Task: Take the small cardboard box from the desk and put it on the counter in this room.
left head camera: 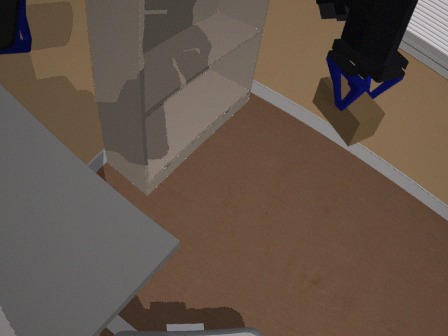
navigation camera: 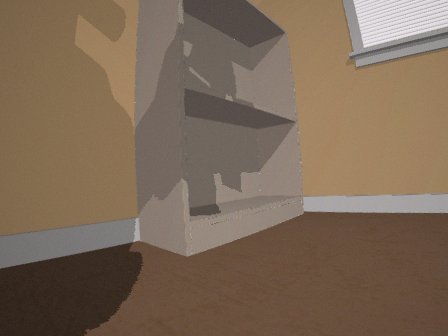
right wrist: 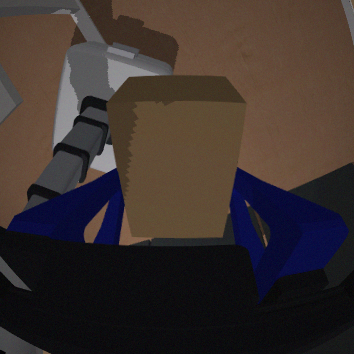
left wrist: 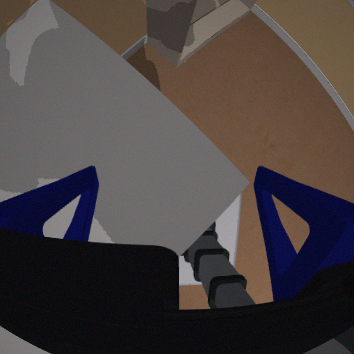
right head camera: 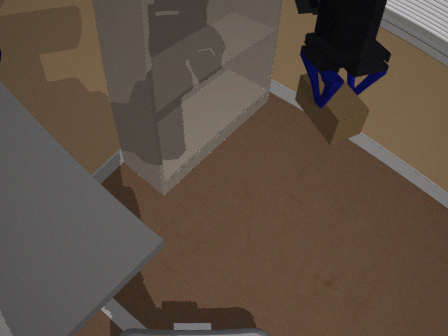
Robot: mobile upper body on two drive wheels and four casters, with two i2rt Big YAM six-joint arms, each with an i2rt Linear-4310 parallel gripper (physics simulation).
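Places are measured from the left arm's base along level axes (x ahead, y up, z right), in metres.
Pixels of known places: left gripper, fingertip midpoint: [left wrist: 175, 174]; right gripper, fingertip midpoint: [left head camera: 352, 103] [right wrist: 176, 174] [right head camera: 335, 100].
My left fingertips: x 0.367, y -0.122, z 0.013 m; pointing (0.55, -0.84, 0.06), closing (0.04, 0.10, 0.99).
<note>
Ahead of a thing's pixels: the offset from my left fingertips to its top centre. "pt": to the spot under its first point. Level surfaces: height alone.
The small cardboard box {dx +0.078, dy -0.134, dz +0.437 m} [left head camera: 366, 120] [right head camera: 352, 112] [right wrist: 177, 160] is held in the air at the upper right of both head views, in front of the wall and skirting. My right gripper [left head camera: 356, 101] [right head camera: 339, 100] [right wrist: 176, 174] is shut on it, with one blue finger against each side. My left gripper [left wrist: 175, 174] is wide open and empty; part of it shows at the top left of the left head view. A grey flat top {dy -0.338 m} [left head camera: 75, 215] [right head camera: 75, 215] [left wrist: 150, 135] with a square corner lies at the left and beneath the left gripper. I cannot tell whether it is the desk or the counter.
A pale shelf unit [left head camera: 117, 75] [right head camera: 132, 125] [left wrist: 165, 35] [navigation camera: 160, 215] stands on the brown floor {dy -1.287 m} [left head camera: 280, 215] [navigation camera: 310, 280] against the tan walls, beyond the grey top. A window with blinds {pt dx +0.896, dy -0.361, dz +1.145 m} [navigation camera: 400, 25] is at the upper right. A white base [right wrist: 85, 65] shows beyond the box.
</note>
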